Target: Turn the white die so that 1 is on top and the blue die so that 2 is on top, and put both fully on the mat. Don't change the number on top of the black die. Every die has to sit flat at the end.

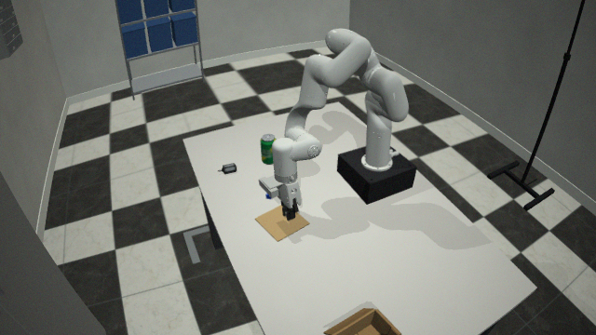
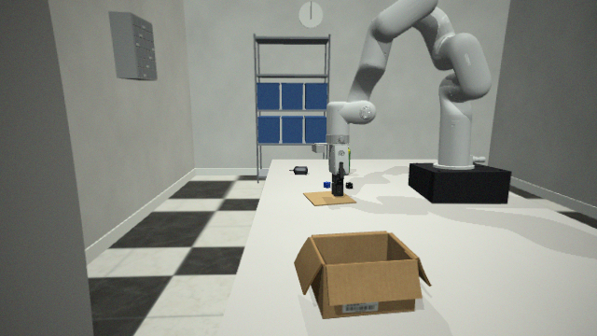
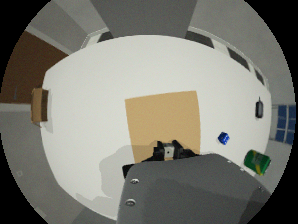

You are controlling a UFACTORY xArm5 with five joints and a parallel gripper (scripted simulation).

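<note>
Now: hand 1 cm above the white die. Round my hand: blue die (3 cm ahead, 14 cm to the right, 2 cm below); tan mat (3 cm ahead, 1 cm to the left, 3 cm below); black die (6 cm behind, 13 cm to the right, 2 cm below).
</note>
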